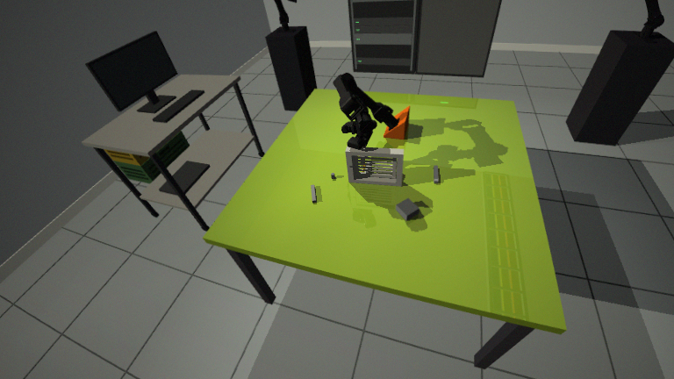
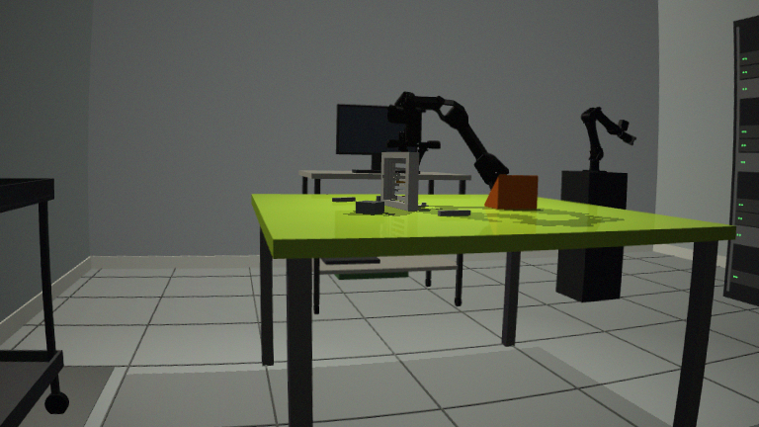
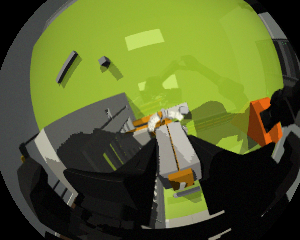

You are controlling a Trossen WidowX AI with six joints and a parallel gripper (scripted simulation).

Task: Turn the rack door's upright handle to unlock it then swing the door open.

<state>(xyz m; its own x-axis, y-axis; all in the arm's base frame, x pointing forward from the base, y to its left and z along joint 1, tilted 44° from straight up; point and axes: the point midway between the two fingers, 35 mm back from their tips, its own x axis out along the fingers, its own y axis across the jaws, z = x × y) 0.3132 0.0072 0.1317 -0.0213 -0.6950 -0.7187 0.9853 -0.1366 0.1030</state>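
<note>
The door handle is 10 mm to the left of my gripper tip and 20 mm below it. The rest, counted from my gripper tip: small piece: 90 mm ahead, 130 mm to the right, 120 mm below.
</note>
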